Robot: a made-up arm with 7 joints. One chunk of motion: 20 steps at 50 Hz.
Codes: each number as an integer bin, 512 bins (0 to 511) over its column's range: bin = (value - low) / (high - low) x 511, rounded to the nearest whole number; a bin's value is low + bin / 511 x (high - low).
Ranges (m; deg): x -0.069..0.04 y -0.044..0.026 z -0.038..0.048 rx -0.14..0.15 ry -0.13..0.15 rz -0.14..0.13
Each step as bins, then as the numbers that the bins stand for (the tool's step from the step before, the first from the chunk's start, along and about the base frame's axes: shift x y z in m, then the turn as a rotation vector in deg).
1 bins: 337 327 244 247 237 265
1 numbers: 0.00288 0.00079 0.00306 0.000 0.000 0.000
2 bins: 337 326 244 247 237 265
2 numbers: 0.00288 0.00066 0.00306 0.000 0.000 0.000
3 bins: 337 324 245 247 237 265
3 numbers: 0.00288 0.00038 0.00323 0.000 0.000 0.000
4 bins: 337 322 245 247 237 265
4 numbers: 0.00288 0.00011 0.00323 0.000 0.000 0.000
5 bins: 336 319 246 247 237 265
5 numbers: 0.00267 -0.00030 0.00340 0.000 0.000 0.000
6 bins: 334 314 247 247 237 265
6 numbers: 0.00224 -0.00099 0.00357 0.000 0.000 0.000
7 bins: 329 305 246 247 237 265
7 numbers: 0.00118 -0.00222 0.00340 0.000 0.000 0.000
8 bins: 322 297 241 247 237 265
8 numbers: -0.00032 -0.00332 0.00256 0.000 0.000 0.000
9 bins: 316 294 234 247 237 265
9 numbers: -0.00159 -0.00373 0.00138 0.000 0.000 0.000
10 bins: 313 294 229 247 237 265
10 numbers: -0.00223 -0.00373 0.00054 0.000 0.000 0.000
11 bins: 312 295 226 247 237 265
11 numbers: -0.00245 -0.00359 0.00004 0.000 0.000 0.000
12 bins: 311 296 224 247 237 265
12 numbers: -0.00266 -0.00345 -0.00030 0.000 0.000 0.000
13 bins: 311 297 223 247 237 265
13 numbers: -0.00266 -0.00332 -0.00047 0.000 0.000 0.000
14 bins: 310 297 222 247 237 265
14 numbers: -0.00287 -0.00332 -0.00064 0.000 0.000 0.000
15 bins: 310 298 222 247 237 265
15 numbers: -0.00287 -0.00318 -0.00064 0.000 0.000 0.000
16 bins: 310 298 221 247 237 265
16 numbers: -0.00287 -0.00318 -0.00081 0.000 0.000 0.000
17 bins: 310 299 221 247 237 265
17 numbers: -0.00287 -0.00304 -0.00081 0.000 0.000 0.000
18 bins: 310 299 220 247 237 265
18 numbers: -0.00287 -0.00304 -0.00097 0.000 0.000 0.000
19 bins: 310 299 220 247 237 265
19 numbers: -0.00287 -0.00304 -0.00097 0.000 0.000 0.000
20 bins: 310 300 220 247 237 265
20 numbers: -0.00287 -0.00290 -0.00097 0.000 0.000 0.000
